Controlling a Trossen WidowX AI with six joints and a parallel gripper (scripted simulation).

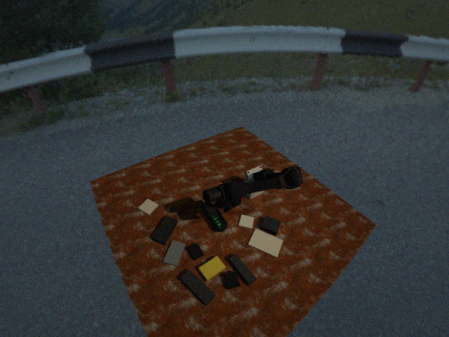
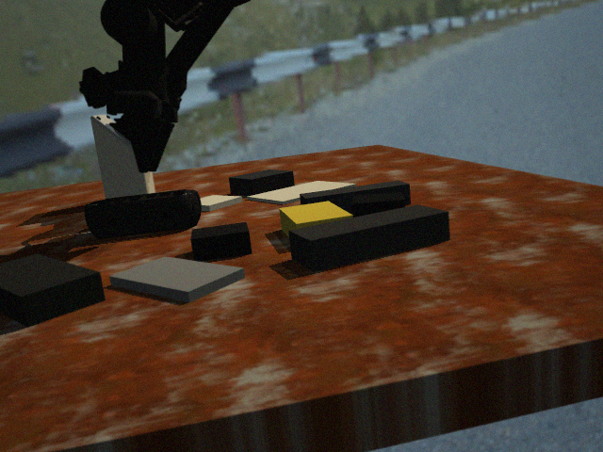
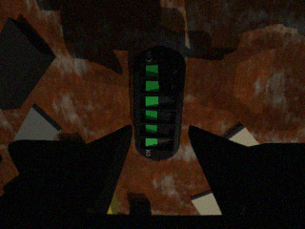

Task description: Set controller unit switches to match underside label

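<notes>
Right now my gripper tip is 14 cm past the cream tile, 7 cm to the right of it and 8 cm above it. Also, from my gripper tip: cream plate (15 cm behind, 22 cm to the left, 8 cm below); then grey plate (27 cm ahead, 6 cm to the left, 8 cm below); then yellow block (15 cm ahead, 21 cm to the left, 7 cm below).
</notes>
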